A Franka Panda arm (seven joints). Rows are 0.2 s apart.
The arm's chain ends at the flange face. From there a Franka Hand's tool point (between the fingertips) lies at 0.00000 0.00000 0.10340 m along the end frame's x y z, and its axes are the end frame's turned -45 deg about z.
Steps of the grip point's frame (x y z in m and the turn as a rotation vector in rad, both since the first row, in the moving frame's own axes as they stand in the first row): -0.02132 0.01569 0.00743 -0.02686 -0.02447 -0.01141; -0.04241 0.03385 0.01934 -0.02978 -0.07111 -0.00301; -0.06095 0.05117 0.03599 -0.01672 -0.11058 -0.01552
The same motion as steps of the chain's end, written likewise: -0.00418 0.02242 0.00750 -0.03630 0.00169 -0.01141; -0.00305 0.04655 0.01965 -0.07134 -0.02922 -0.00301; -0.00014 0.06994 0.03664 -0.09001 -0.06637 -0.01552
